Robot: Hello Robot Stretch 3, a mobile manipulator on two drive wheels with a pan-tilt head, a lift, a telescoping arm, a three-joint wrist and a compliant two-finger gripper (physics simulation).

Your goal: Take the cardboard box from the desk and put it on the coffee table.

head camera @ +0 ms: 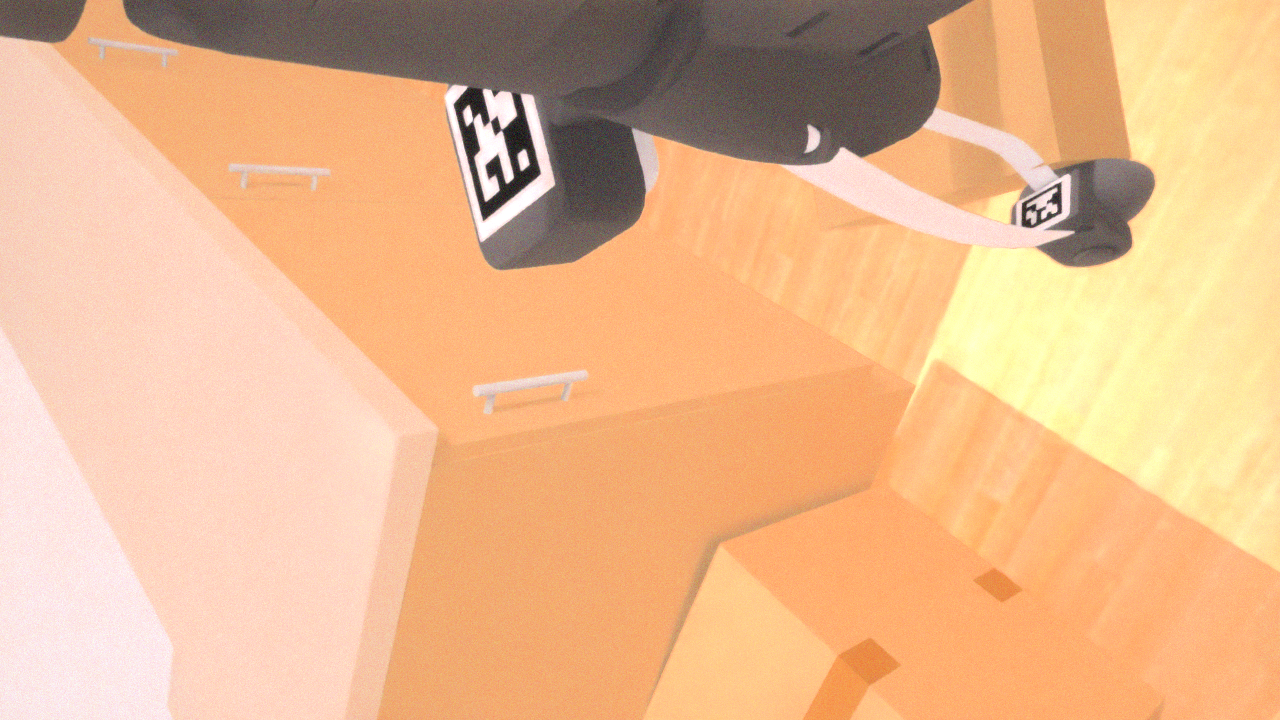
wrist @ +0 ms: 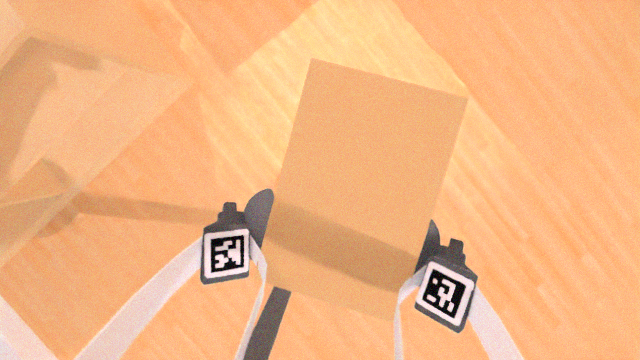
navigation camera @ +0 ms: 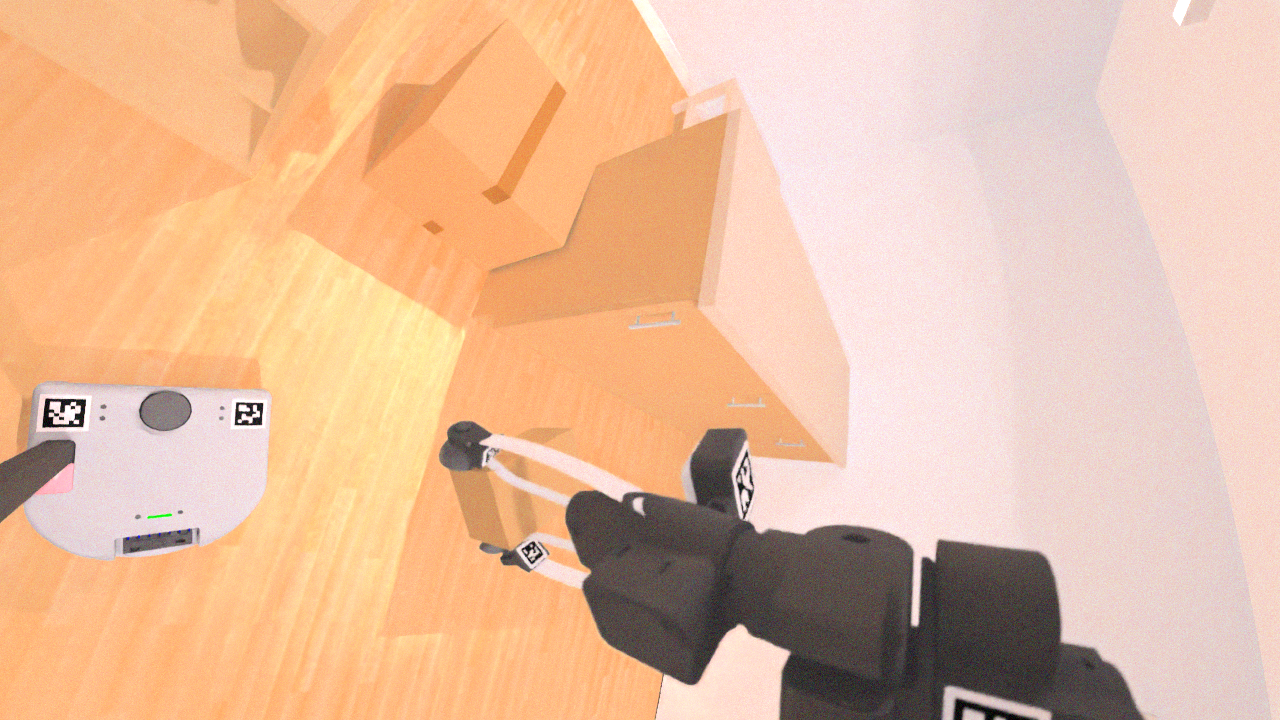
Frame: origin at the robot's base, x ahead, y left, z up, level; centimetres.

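Seen in the pictures: gripper, between the fingertips: (head camera: 1070, 93) (wrist: 338, 226) (navigation camera: 472, 490); robot's base, origin of its link: (navigation camera: 166, 408).
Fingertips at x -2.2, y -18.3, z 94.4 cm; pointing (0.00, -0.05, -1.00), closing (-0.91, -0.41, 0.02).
Note:
Pixels of each thing's top centre, then the offset from my fingertips to it.
- tan cardboard box, centre of its top: (head camera: 908, 106) (wrist: 356, 200) (navigation camera: 546, 486) dy -2.7, dx +0.8, dz +6.0 cm
- large taped carton, centre of its top: (navigation camera: 535, 133) dy -45.3, dx +80.5, dz -53.7 cm
The tan cardboard box (head camera: 1087, 89) (navigation camera: 478, 510) (wrist: 372, 150) is held in the air above the wooden floor. My gripper (navigation camera: 490, 501) (wrist: 338, 226) is shut on it, with one finger pad against each of two opposite sides. In the head view one finger shows at the box's lower end, and the box is cut off by the top edge. The box's far face is turned away and hidden. I cannot make out for certain the desk or the coffee table in these views.
A drawer cabinet (head camera: 626, 313) (navigation camera: 644, 214) with metal handles and a pale top stands beyond the gripper. A large taped carton (head camera: 895, 573) (navigation camera: 465, 143) stands against its end. My base (navigation camera: 205, 474) is at the left of the navigation view. Pale tan furniture (navigation camera: 125, 98) shows at its upper left.

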